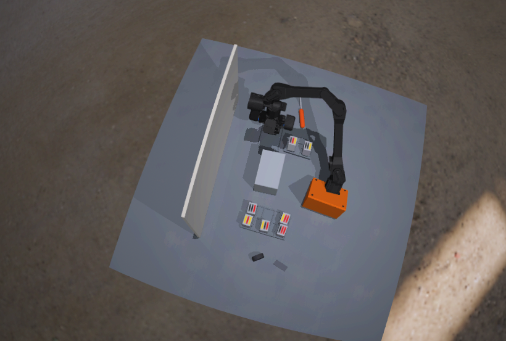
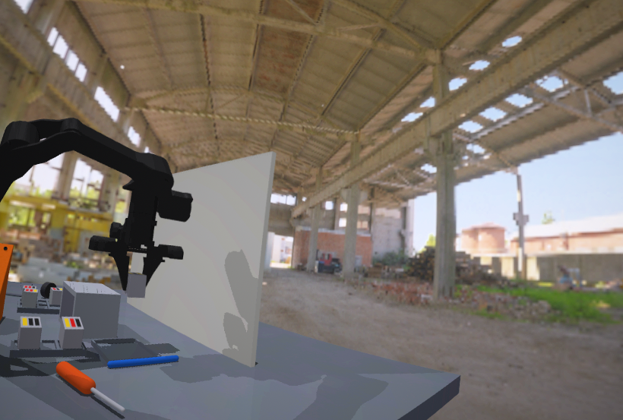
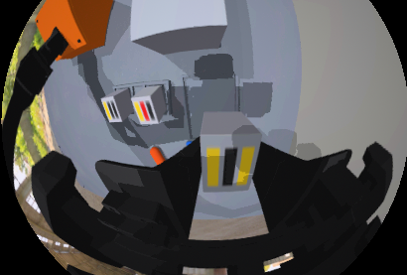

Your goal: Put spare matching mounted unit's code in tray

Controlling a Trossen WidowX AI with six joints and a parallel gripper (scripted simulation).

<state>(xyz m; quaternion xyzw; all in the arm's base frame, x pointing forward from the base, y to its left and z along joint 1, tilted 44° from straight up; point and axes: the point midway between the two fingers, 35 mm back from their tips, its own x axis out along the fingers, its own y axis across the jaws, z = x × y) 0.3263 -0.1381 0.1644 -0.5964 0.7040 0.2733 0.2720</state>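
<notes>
The dark tray lies 10 mm behind my gripper tip and 120 mm below it. Also, from my gripper tip: white panel: 200 mm ahead, 180 mm to the left, 100 mm above; blue pen: 10 mm ahead, 80 mm to the right, 120 mm below; grey spare: 20 mm above.
</notes>
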